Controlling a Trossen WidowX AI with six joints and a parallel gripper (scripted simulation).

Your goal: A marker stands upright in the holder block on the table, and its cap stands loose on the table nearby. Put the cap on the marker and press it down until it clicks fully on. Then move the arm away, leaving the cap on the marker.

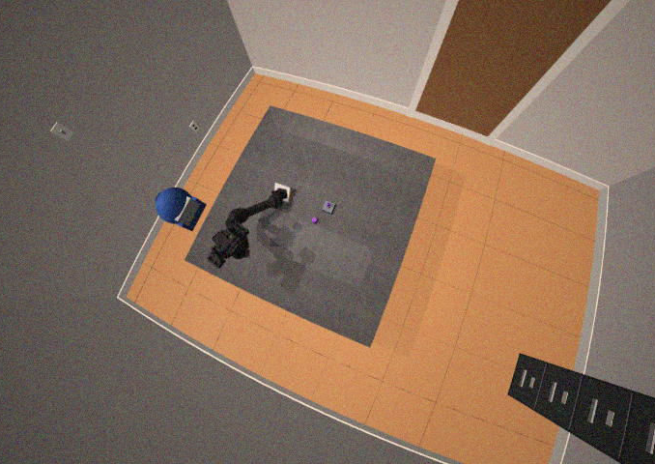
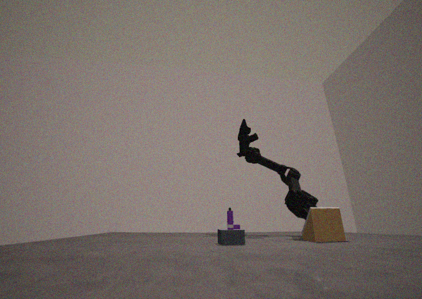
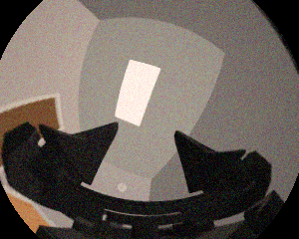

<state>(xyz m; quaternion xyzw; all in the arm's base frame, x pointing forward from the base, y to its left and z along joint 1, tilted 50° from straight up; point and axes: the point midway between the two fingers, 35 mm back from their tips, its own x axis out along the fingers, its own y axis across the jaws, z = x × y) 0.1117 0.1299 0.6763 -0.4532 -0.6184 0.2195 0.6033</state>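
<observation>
My gripper tip is 62 cm above the purple cap, 31 cm to the right of it and 20 cm short of it. The rest, counted from my gripper tip: dark grey holder block: 63 cm below, 42 cm to the left, 26 cm ahead.
</observation>
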